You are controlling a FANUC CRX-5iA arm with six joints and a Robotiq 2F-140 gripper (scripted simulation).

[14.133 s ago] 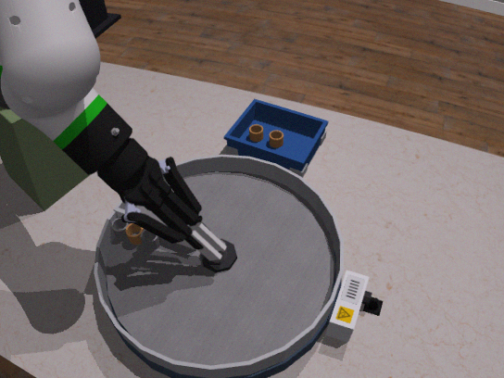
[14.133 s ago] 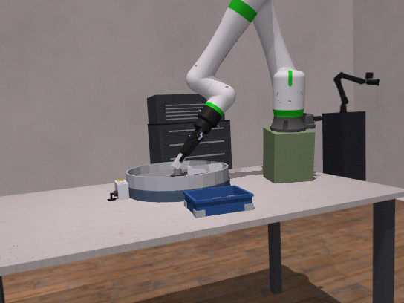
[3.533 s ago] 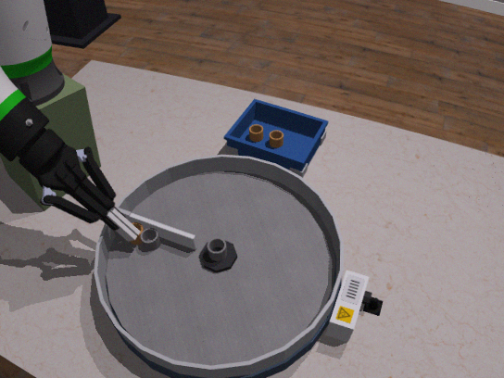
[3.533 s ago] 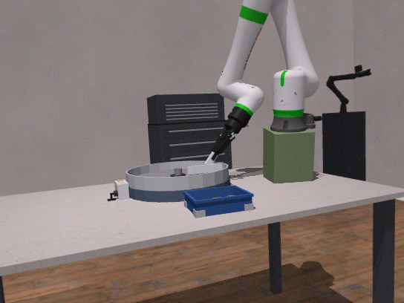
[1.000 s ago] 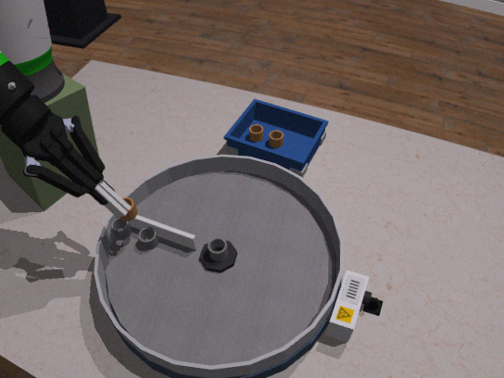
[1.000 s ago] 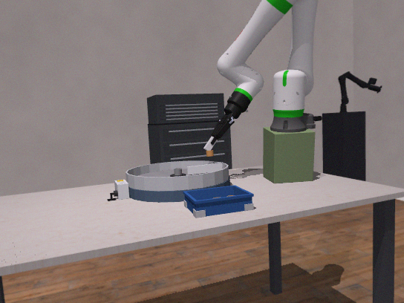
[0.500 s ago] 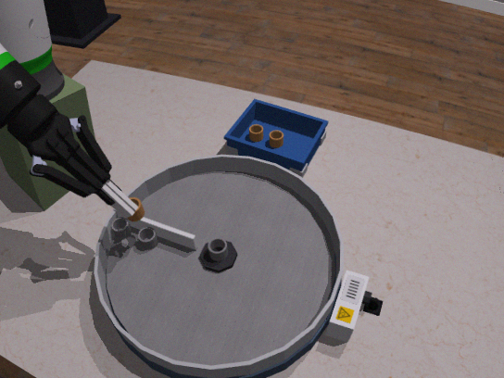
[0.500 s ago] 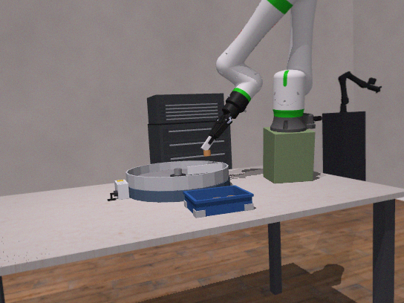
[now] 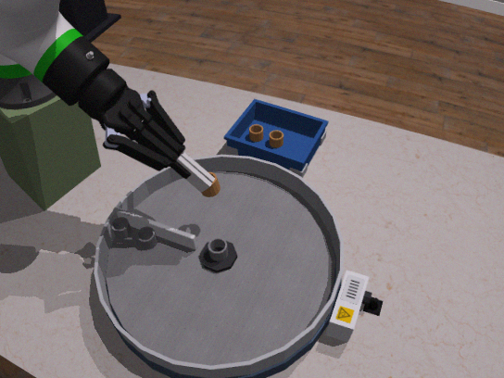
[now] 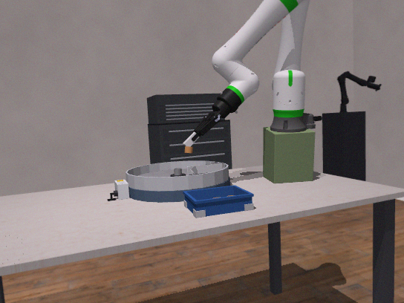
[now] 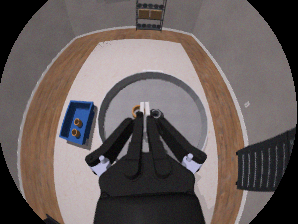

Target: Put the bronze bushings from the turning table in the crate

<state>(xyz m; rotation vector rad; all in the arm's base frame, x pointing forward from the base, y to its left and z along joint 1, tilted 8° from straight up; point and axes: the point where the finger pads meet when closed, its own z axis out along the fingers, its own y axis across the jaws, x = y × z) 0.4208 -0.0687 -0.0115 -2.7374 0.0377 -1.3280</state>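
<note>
My hand is 3 cm short of the blue crate, 30 cm to the right of it and 18 cm above it. The rest, counted from my hand: grey turning table: 5 cm ahead, 4 cm to the right, 15 cm below.
</note>
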